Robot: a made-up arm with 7 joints. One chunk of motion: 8 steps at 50 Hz.
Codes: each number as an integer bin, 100 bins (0 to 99) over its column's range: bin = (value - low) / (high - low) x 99, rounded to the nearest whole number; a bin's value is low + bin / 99 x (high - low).
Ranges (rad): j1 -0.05..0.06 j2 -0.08..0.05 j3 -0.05..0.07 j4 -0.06..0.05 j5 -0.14..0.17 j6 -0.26..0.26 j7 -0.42..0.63
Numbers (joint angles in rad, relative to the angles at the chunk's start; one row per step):
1: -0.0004 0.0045 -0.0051 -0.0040 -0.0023 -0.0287 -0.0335
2: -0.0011 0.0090 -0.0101 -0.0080 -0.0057 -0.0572 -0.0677
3: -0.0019 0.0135 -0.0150 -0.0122 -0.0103 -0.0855 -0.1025
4: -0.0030 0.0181 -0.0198 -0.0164 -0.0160 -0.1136 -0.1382
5: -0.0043 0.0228 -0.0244 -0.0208 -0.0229 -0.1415 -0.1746
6: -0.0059 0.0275 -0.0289 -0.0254 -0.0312 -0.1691 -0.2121
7: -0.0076 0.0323 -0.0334 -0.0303 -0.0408 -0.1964 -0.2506
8: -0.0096 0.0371 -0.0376 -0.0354 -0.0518 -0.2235 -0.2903
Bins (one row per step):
1: 45 64 37 50 44 44 36
2: 44 68 33 47 43 39 33
3: 43 71 29 43 41 33 30
4: 42 75 25 39 40 28 27
5: 41 78 21 35 37 23 23
6: 40 82 17 31 35 17 20
7: 38 86 14 27 32 12 16
8: 36 89 10 22 28 7 12

